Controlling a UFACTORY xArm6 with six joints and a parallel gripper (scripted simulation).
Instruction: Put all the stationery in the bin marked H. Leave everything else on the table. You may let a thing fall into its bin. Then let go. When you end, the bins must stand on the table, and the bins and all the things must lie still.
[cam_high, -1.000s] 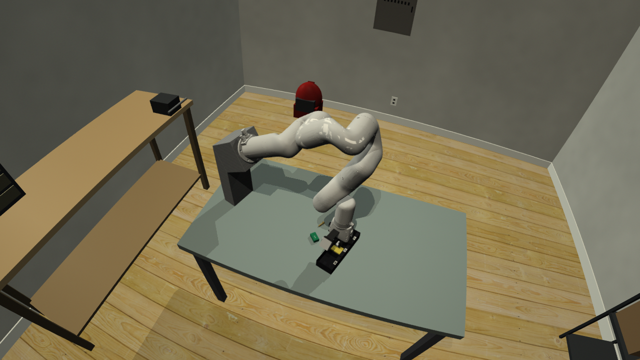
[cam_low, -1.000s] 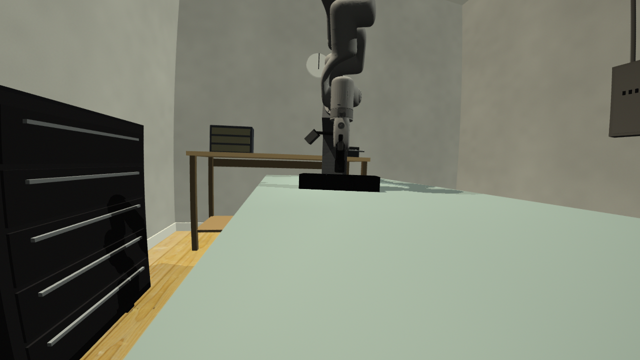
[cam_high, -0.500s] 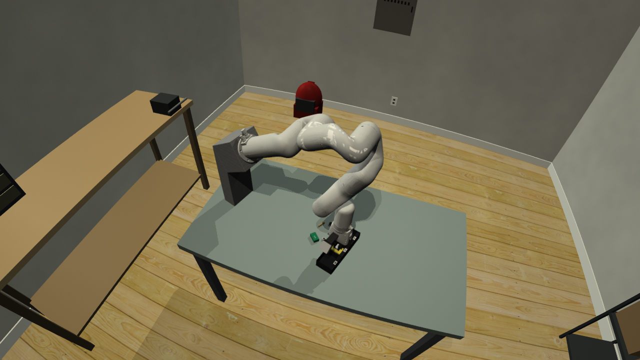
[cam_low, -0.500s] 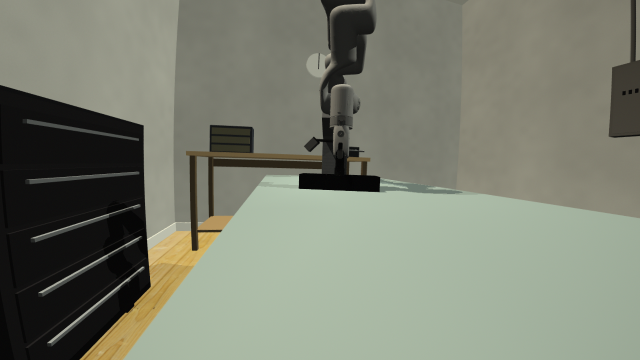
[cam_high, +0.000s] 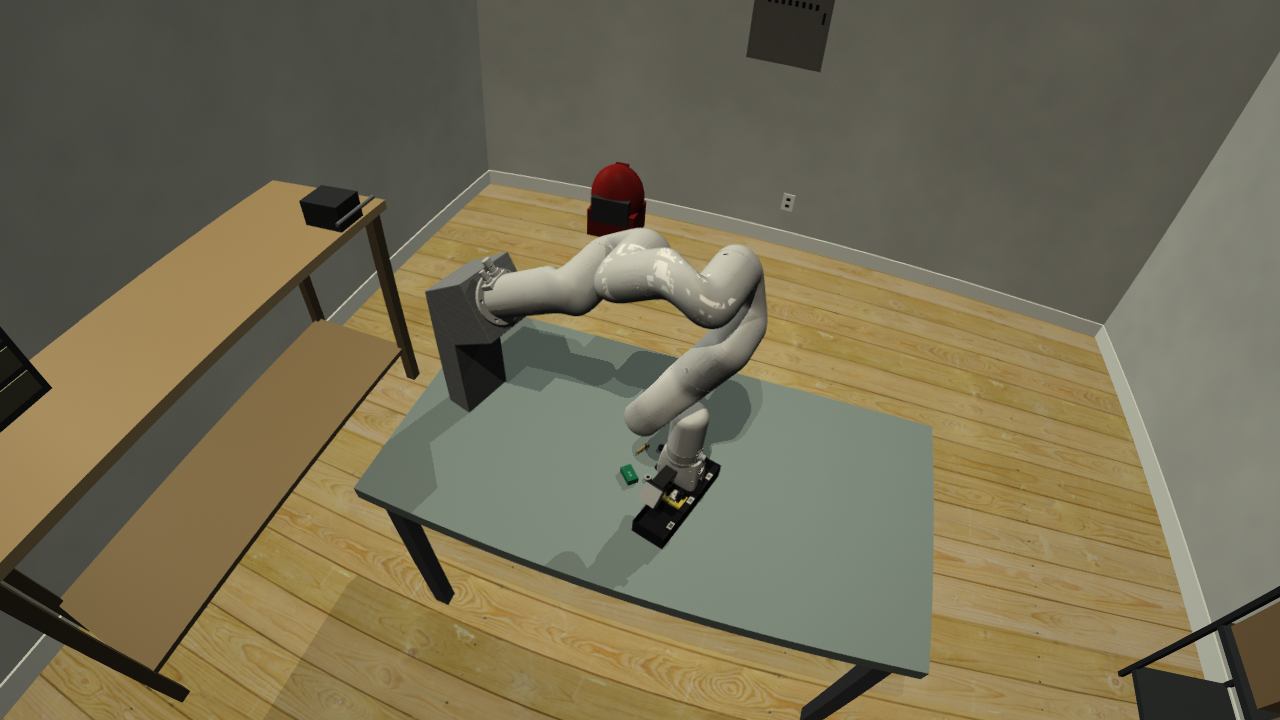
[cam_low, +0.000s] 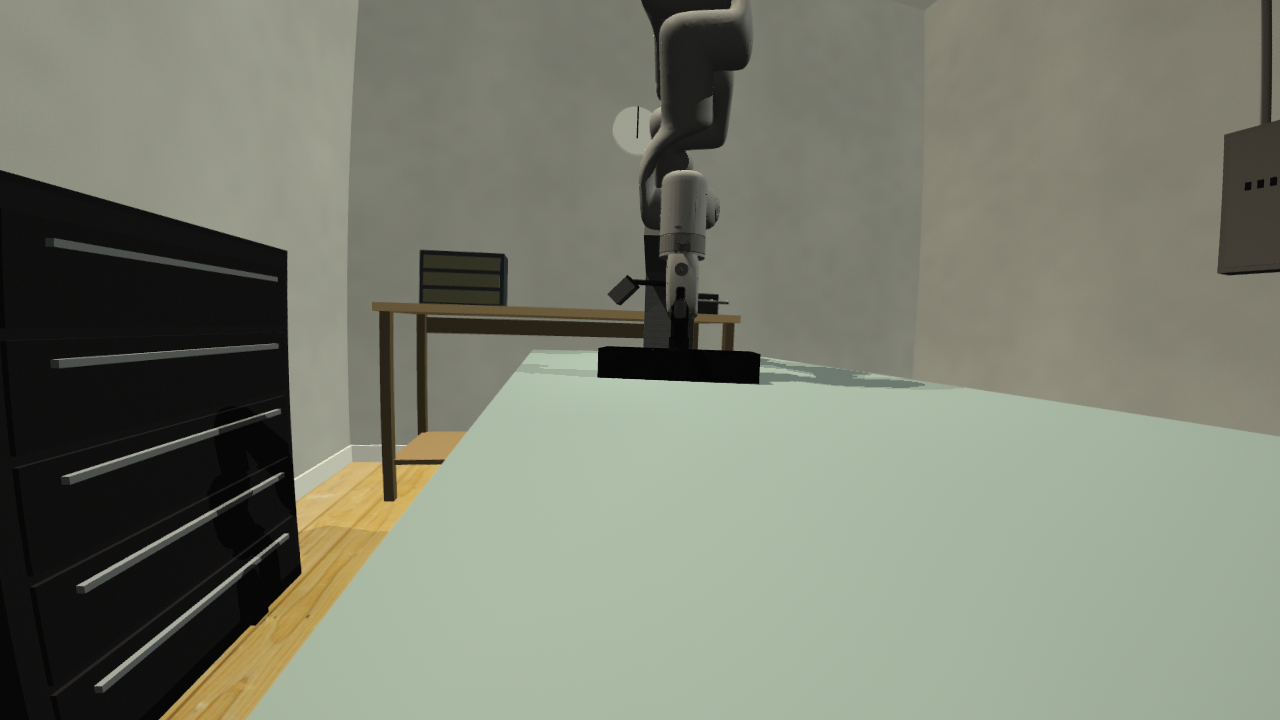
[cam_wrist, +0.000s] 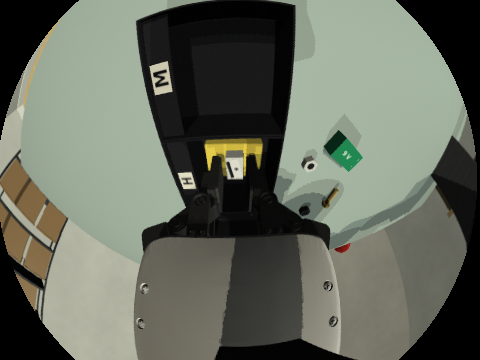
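Right now my hand is 20 mm above the small white piece. From my hand the other things lie so: bin rack: 10 mm ahead, 20 mm below; then yellow block: 40 mm below; then white ring: 70 mm behind, 50 mm to the left, 40 mm below.
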